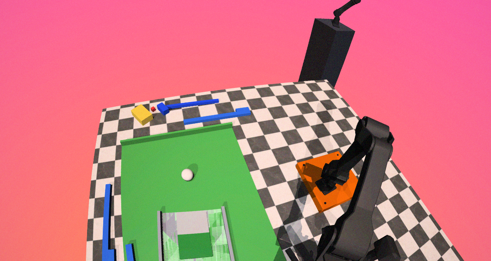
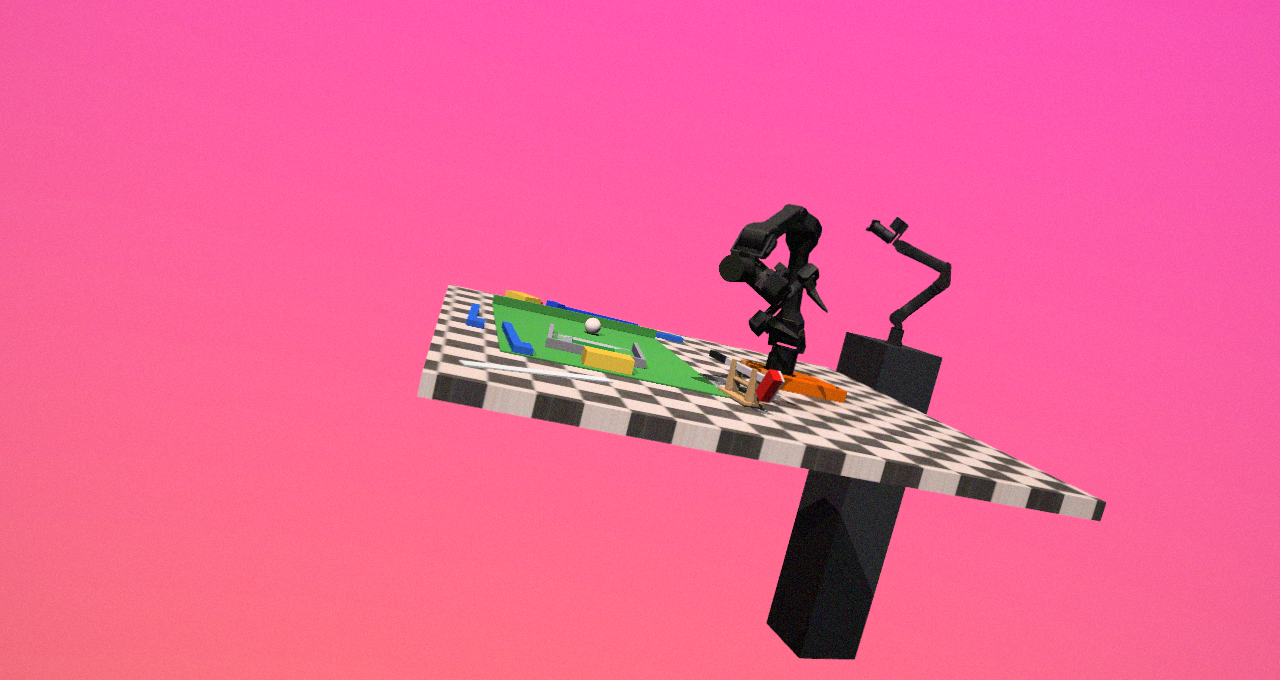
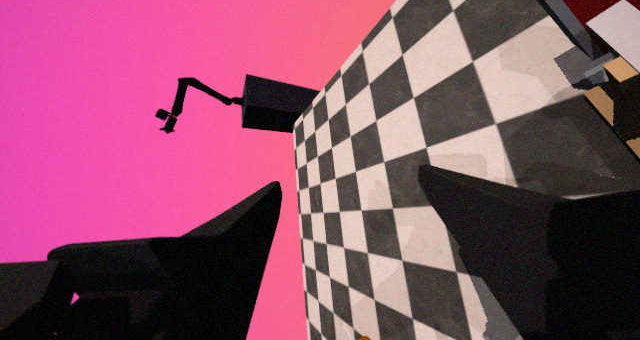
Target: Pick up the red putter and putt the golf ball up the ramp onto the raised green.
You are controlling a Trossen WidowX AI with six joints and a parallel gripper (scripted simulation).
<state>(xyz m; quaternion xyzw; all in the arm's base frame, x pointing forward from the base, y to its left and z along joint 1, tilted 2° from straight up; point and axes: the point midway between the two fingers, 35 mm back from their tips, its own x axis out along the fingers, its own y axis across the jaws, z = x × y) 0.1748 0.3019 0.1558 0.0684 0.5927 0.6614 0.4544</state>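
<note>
Right now my gripper tip is 110 mm short of the red putter, 40 mm to the left of it and 130 mm above it. From my gripper tip the other things lie so: green mat (320 mm ahead, 420 mm to the right, 180 mm below); white golf ball (280 mm ahead, 570 mm to the right, 160 mm below); wooden stand (110 mm ahead, 20 mm to the right, 150 mm below).
</note>
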